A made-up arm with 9 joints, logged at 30 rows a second.
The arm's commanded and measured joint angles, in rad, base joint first. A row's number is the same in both.
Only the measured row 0 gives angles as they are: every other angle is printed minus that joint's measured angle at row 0.
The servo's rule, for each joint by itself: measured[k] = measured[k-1] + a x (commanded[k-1-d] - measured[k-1]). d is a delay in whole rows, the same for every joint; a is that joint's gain. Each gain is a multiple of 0.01, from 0.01 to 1. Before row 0 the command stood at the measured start. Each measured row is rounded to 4 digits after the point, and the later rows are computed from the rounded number. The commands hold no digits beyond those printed.
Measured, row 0:
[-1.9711 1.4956 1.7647 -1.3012 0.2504 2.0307 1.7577 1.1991 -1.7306]
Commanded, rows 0 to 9:
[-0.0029 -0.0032 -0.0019 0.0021 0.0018 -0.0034 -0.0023 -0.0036 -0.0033]
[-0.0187 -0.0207 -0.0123 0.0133 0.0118 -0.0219 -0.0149 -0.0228 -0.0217]
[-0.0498 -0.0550 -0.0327 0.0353 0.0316 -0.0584 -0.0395 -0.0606 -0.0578]
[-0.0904 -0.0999 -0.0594 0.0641 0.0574 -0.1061 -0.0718 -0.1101 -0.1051]
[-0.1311 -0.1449 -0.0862 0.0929 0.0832 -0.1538 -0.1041 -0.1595 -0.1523]
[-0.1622 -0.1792 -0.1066 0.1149 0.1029 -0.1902 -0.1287 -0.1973 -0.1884]
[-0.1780 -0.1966 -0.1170 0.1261 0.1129 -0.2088 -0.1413 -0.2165 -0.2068]
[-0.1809 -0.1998 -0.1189 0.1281 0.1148 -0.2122 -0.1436 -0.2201 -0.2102]
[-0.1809 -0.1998 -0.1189 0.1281 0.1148 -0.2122 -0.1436 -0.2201 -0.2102]
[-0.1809 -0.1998 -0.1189 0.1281 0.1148 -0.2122 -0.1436 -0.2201 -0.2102]
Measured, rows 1 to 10:
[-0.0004 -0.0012 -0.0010 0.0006 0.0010 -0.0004 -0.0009 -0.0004 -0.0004]
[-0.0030 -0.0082 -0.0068 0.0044 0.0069 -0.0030 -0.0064 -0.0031 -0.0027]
[-0.0096 -0.0250 -0.0200 0.0137 0.0205 -0.0096 -0.0193 -0.0100 -0.0088]
[-0.0209 -0.0520 -0.0401 0.0288 0.0408 -0.0212 -0.0398 -0.0220 -0.0194]
[-0.0363 -0.0854 -0.0636 0.0480 0.0641 -0.0371 -0.0649 -0.0385 -0.0340]
[-0.0539 -0.1192 -0.0855 0.0681 0.0854 -0.0555 -0.0898 -0.0576 -0.0510]
[-0.0713 -0.1471 -0.1016 0.0855 0.1005 -0.0739 -0.1099 -0.0767 -0.0681]
[-0.0866 -0.1661 -0.1104 0.0983 0.1084 -0.0905 -0.1230 -0.0939 -0.0837]
[-0.0998 -0.1782 -0.1147 0.1072 0.1119 -0.1051 -0.1310 -0.1090 -0.0976]
[-0.1112 -0.1860 -0.1168 0.1135 0.1135 -0.1180 -0.1359 -0.1223 -0.1100]
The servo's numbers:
d 0
a 0.14 0.36 0.51 0.30 0.55 0.12 0.39 0.12 0.11

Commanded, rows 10 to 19:
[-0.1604 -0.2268 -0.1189 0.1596 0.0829 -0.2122 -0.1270 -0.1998 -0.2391]
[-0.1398 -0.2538 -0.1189 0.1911 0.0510 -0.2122 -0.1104 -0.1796 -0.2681]
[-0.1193 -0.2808 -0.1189 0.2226 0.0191 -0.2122 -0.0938 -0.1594 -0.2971]
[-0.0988 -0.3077 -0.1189 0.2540 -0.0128 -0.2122 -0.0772 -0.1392 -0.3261]
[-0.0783 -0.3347 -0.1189 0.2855 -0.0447 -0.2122 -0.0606 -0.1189 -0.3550]
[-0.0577 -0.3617 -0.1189 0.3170 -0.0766 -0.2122 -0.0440 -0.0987 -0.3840]
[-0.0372 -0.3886 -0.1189 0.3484 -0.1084 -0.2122 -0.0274 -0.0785 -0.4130]
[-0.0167 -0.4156 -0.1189 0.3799 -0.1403 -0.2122 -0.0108 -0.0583 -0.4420]
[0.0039 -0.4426 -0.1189 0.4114 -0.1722 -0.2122 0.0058 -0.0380 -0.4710]
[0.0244 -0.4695 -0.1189 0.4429 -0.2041 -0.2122 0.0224 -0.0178 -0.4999]
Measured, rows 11 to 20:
[-0.1181 -0.2007 -0.1179 0.1273 0.0967 -0.1293 -0.1324 -0.1316 -0.1242]
[-0.1211 -0.2198 -0.1184 0.1464 0.0716 -0.1392 -0.1238 -0.1374 -0.1400]
[-0.1208 -0.2418 -0.1187 0.1693 0.0427 -0.1480 -0.1121 -0.1400 -0.1573]
[-0.1177 -0.2655 -0.1188 0.1947 0.0122 -0.1557 -0.0985 -0.1399 -0.1759]
[-0.1122 -0.2904 -0.1189 0.2219 -0.0191 -0.1625 -0.0837 -0.1374 -0.1956]
[-0.1046 -0.3161 -0.1189 0.2504 -0.0507 -0.1685 -0.0682 -0.1328 -0.2163]
[-0.0952 -0.3422 -0.1189 0.2798 -0.0824 -0.1737 -0.0523 -0.1263 -0.2379]
[-0.0842 -0.3686 -0.1189 0.3098 -0.1142 -0.1783 -0.0361 -0.1181 -0.2604]
[-0.0719 -0.3952 -0.1189 0.3403 -0.1461 -0.1824 -0.0198 -0.1085 -0.2836]
[-0.0584 -0.4219 -0.1189 0.3711 -0.1780 -0.1860 -0.0033 -0.0976 -0.3074]

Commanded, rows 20 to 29:
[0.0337 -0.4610 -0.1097 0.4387 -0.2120 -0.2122 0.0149 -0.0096 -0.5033]
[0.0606 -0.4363 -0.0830 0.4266 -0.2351 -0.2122 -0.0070 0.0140 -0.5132]
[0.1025 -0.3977 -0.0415 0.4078 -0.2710 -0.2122 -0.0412 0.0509 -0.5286]
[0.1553 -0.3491 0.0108 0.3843 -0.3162 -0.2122 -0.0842 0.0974 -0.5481]
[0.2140 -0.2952 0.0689 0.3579 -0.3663 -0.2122 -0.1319 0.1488 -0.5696]
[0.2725 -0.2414 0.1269 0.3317 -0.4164 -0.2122 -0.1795 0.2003 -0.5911]
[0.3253 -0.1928 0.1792 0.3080 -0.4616 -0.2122 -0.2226 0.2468 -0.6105]
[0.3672 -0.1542 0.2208 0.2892 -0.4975 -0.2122 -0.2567 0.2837 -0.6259]
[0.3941 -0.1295 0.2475 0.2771 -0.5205 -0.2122 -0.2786 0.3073 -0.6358]
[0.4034 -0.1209 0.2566 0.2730 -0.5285 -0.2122 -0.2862 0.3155 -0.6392]
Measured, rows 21 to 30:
[-0.0455 -0.4360 -0.1142 0.3914 -0.1967 -0.1891 0.0038 -0.0870 -0.3289]
[-0.0306 -0.4361 -0.0983 0.4020 -0.2178 -0.1919 -0.0004 -0.0749 -0.3492]
[-0.0120 -0.4223 -0.0693 0.4037 -0.2471 -0.1943 -0.0163 -0.0598 -0.3689]
[0.0114 -0.3959 -0.0284 0.3979 -0.2851 -0.1964 -0.0428 -0.0409 -0.3886]
[0.0398 -0.3596 0.0212 0.3859 -0.3298 -0.1983 -0.0775 -0.0181 -0.4085]
[0.0724 -0.3170 0.0751 0.3696 -0.3774 -0.2000 -0.1173 0.0081 -0.4286]
[0.1078 -0.2723 0.1282 0.3511 -0.4237 -0.2015 -0.1584 0.0367 -0.4486]
[0.1441 -0.2298 0.1754 0.3325 -0.4643 -0.2028 -0.1967 0.0663 -0.4681]
[0.1791 -0.1937 0.2122 0.3159 -0.4952 -0.2039 -0.2286 0.0952 -0.4865]
[0.2105 -0.1675 0.2348 0.3030 -0.5135 -0.2049 -0.2511 0.1216 -0.5033]

